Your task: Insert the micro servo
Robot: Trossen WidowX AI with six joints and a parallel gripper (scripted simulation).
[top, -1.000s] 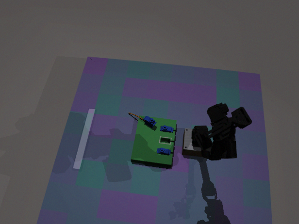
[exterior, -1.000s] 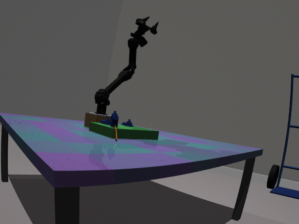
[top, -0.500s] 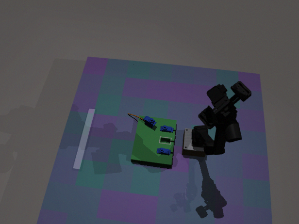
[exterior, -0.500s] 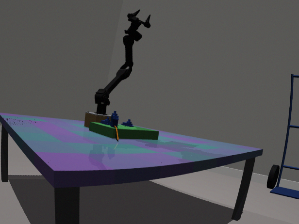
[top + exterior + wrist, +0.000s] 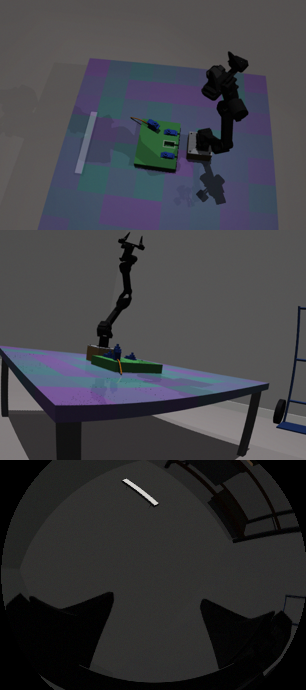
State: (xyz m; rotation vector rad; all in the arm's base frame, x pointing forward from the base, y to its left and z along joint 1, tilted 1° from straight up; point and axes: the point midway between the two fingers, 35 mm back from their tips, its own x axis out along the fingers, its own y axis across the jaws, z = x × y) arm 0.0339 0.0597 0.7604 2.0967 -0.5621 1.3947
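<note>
The green deck lies 86 cm below my gripper tip, 24 cm ahead of it and 7 cm to the right of it.
</note>
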